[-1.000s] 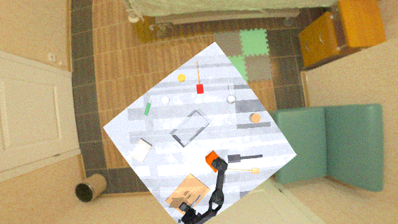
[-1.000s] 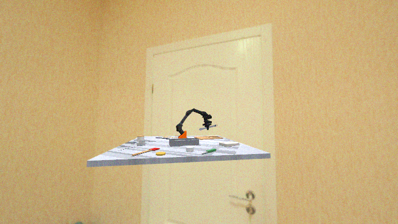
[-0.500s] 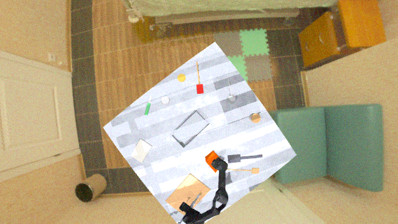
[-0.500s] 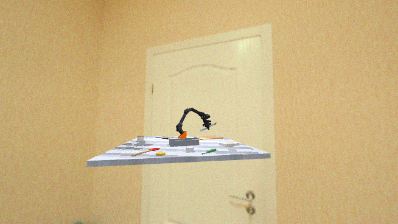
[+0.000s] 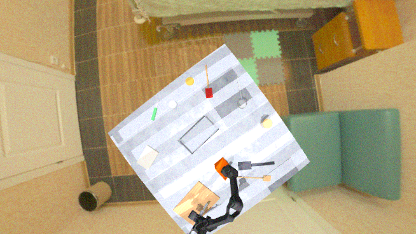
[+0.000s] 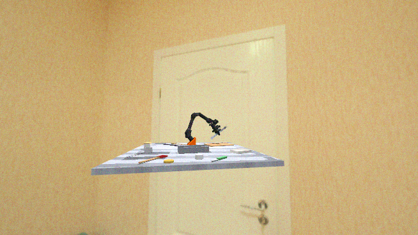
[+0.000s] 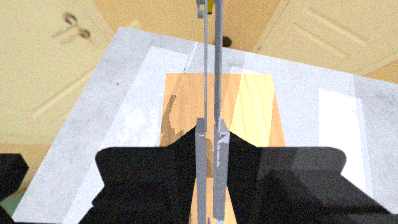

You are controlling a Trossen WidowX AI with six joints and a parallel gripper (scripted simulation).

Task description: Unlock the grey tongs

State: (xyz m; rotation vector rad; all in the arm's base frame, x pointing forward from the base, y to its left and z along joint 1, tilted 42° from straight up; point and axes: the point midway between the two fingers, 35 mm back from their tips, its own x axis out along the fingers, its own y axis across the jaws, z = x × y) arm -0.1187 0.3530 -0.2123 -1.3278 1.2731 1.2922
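The wooden board is 40 mm ahead of my gripper tip, 30 mm to the right of it and 130 mm below it. From my gripper tip the other things lie so: black spatula (40 mm behind, 630 mm to the right, 130 mm below); grey roasting tin (470 mm ahead, 470 mm to the right, 110 mm below); white block (630 mm ahead, 10 mm to the right, 120 mm below).
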